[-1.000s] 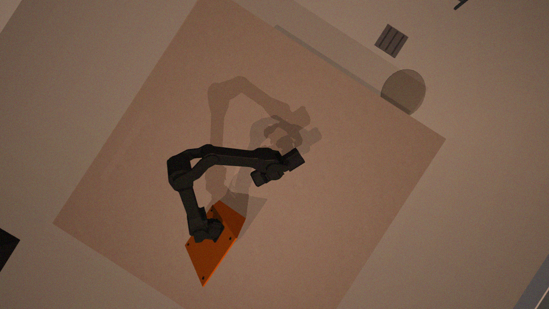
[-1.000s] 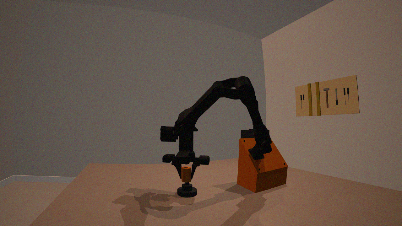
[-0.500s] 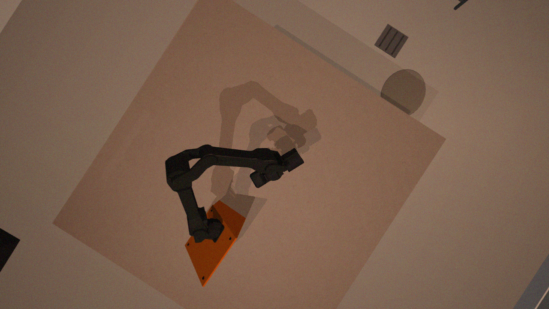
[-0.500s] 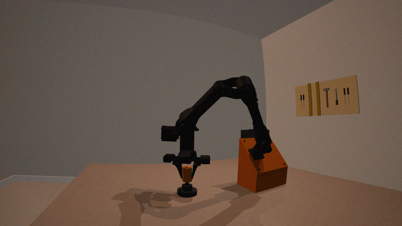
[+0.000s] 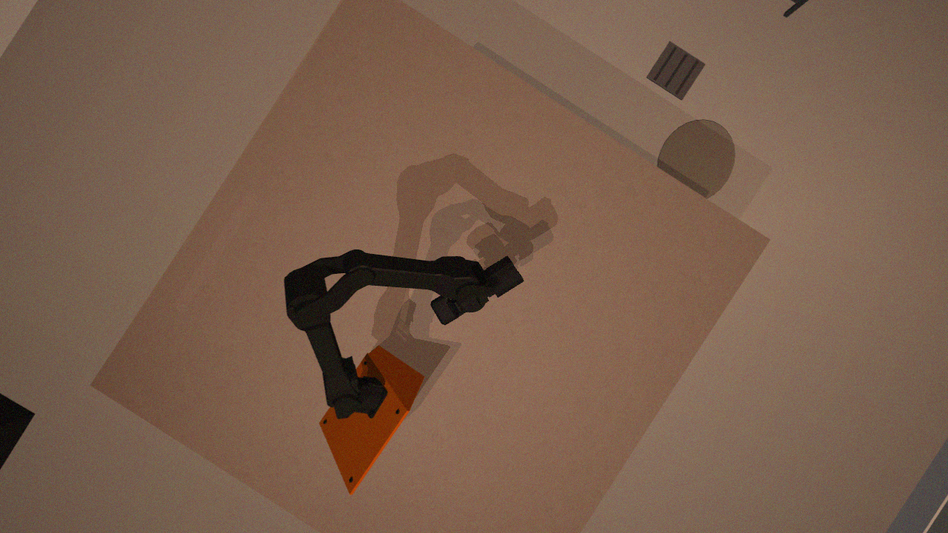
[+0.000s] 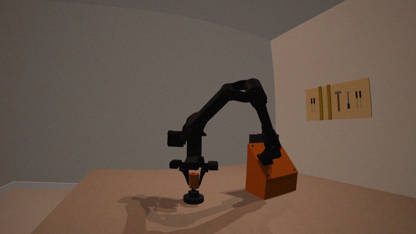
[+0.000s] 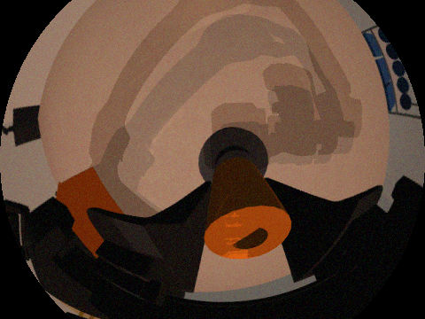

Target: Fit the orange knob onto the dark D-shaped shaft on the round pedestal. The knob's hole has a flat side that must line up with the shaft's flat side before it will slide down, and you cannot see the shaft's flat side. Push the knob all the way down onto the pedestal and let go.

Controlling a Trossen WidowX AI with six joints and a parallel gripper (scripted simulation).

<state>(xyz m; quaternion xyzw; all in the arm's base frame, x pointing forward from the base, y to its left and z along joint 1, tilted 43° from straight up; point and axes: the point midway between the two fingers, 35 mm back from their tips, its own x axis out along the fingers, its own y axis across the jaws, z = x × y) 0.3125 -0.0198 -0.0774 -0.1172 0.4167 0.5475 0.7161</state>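
My gripper tip is now 2 cm below the orange knob. From my gripper tip the other things lie so: round pedestal: 4 cm below.
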